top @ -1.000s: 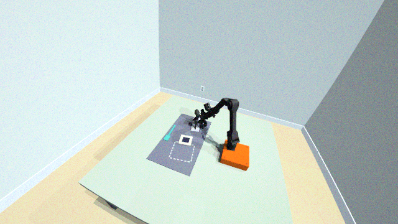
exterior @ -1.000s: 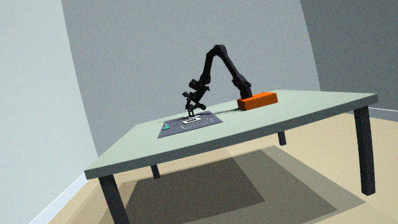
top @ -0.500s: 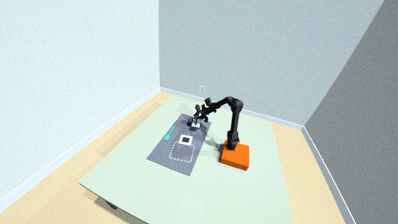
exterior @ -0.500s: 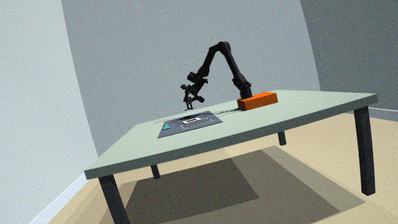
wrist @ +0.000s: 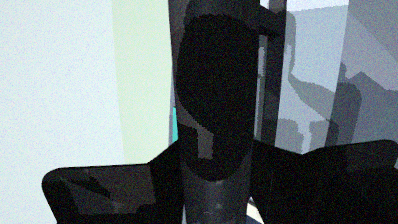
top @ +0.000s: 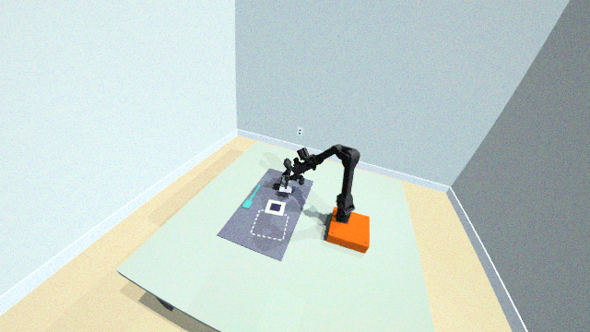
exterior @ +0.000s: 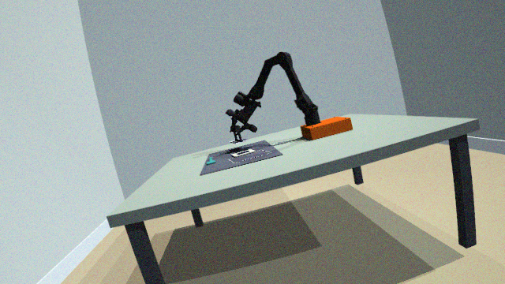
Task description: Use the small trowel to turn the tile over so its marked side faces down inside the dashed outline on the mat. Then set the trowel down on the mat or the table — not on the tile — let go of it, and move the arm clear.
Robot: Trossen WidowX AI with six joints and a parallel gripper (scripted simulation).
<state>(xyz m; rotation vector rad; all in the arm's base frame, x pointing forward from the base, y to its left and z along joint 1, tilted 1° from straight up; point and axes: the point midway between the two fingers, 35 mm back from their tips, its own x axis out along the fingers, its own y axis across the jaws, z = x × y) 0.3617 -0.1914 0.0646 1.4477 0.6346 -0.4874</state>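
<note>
The grey mat is 10 mm ahead of my gripper tip, 150 mm to the left of it and 110 mm below it. From my gripper tip the other things lie so: white tile: 10 mm behind, 180 mm to the left, 90 mm below; then trowel: 30 mm behind, 10 mm below; then teal tool: 150 mm ahead, 160 mm to the left, 90 mm below.
</note>
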